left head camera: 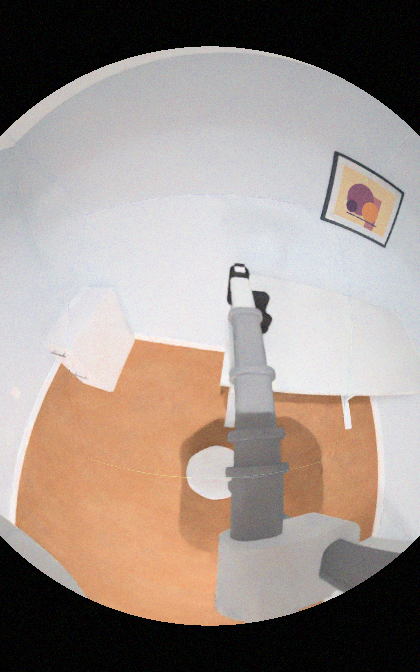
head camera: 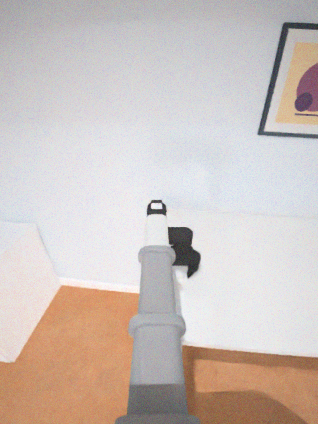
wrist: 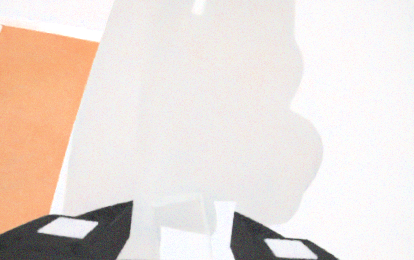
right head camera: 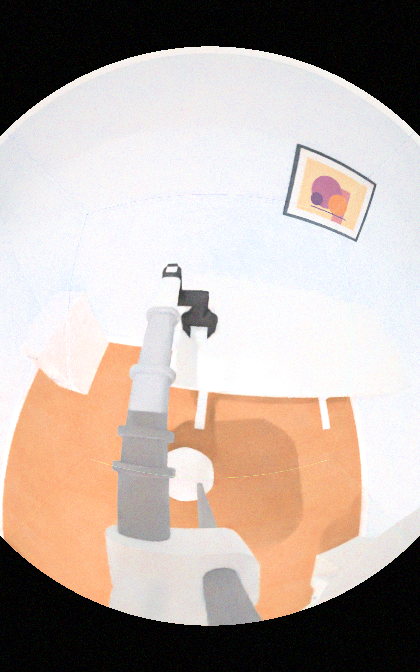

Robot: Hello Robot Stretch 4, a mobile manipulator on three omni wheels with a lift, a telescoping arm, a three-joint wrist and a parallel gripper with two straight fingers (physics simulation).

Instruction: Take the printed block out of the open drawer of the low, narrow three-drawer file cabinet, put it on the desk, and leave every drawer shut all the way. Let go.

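The printed block (wrist: 181, 215) (right head camera: 199, 331), pale grey-white, is between my fingers at the left part of the white desk (head camera: 250, 295) (left head camera: 325, 345) (right head camera: 300, 345) (wrist: 360, 125). In the wrist view a gap shows on each side of it, and its lower part is cut off by the frame. It looks slightly turned. My black gripper (wrist: 182, 224) (right head camera: 199, 334) is open, low over the desk top, its fingers apart from the block. A white cabinet (left head camera: 100, 340) (right head camera: 72, 350) with two handles stands at the left; I cannot tell whether it is the file cabinet. No open drawer shows clearly.
The telescoping arm (head camera: 157, 290) (left head camera: 250, 345) (right head camera: 152, 350) reaches out towards the desk's left end. A round white disc-like thing (left head camera: 207, 472) (right head camera: 190, 480) is below the arm, before the desk. Pale furniture (right head camera: 350, 555) shows at the lower right edge. A framed picture (left head camera: 362, 200) (right head camera: 330, 192) hangs behind.
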